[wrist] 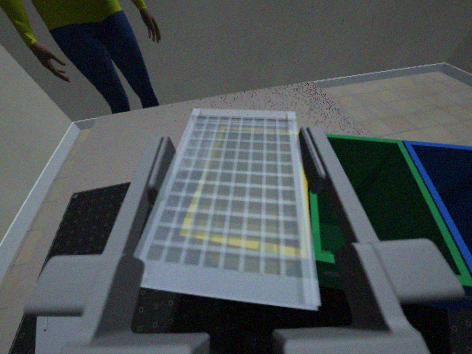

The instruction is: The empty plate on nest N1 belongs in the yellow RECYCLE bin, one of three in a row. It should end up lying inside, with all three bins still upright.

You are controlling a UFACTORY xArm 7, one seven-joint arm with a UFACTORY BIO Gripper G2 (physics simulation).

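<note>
The plate (235,195) is a clear, gridded, empty well plate. My gripper (237,160) is shut on it, with one finger along each long side. The yellow RECYCLE bin (306,192) lies behind and below the plate in the view; its yellow rim shows through the clear plate and at the plate's right edge. The bin's label and most of its walls are hidden. The gap between plate and rim is hard to judge. Nest N1 cannot be made out.
A green bin (390,200) stands right of the yellow one, and a blue bin (445,185) stands beyond it. A black perforated board (90,220) shows at the left. A pale block (60,332) is at the lower left. A person (100,50) in a yellow top stands past the table.
</note>
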